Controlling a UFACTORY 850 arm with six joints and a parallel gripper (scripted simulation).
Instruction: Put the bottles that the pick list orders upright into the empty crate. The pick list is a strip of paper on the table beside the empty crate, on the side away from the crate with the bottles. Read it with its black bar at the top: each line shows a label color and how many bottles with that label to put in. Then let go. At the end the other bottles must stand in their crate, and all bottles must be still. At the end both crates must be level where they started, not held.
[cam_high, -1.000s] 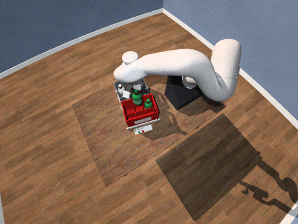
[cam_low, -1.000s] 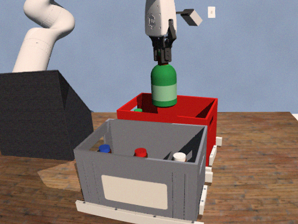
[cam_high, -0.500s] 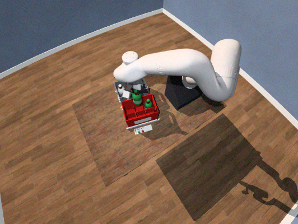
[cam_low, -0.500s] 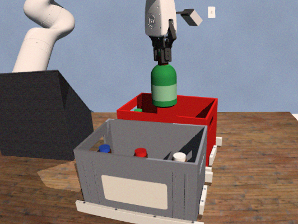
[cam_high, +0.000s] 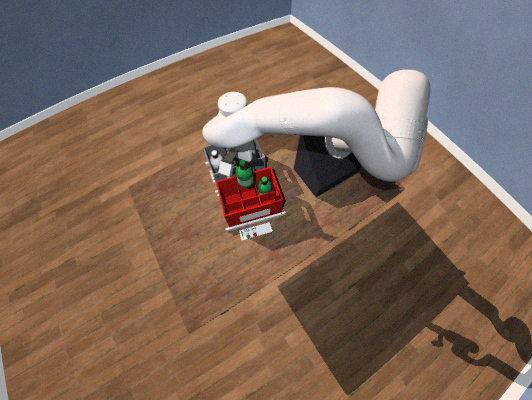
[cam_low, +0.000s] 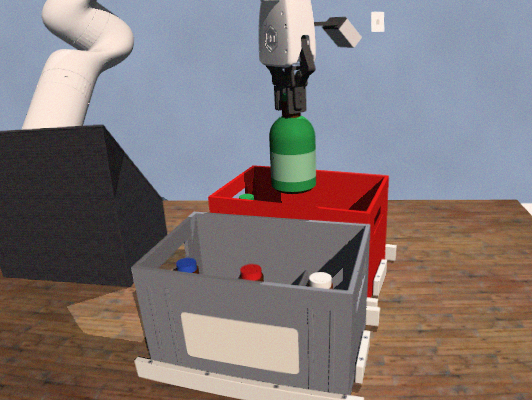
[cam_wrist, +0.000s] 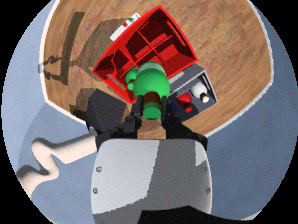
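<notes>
The green-capped bottle lies 70 mm below my hand. Round my hand: grey crate: 60 mm behind, 180 mm to the right, 250 mm below; red crate: 20 mm ahead, 40 mm to the left, 250 mm below; red-capped bottle: 60 mm behind, 220 mm to the right, 250 mm below.
</notes>
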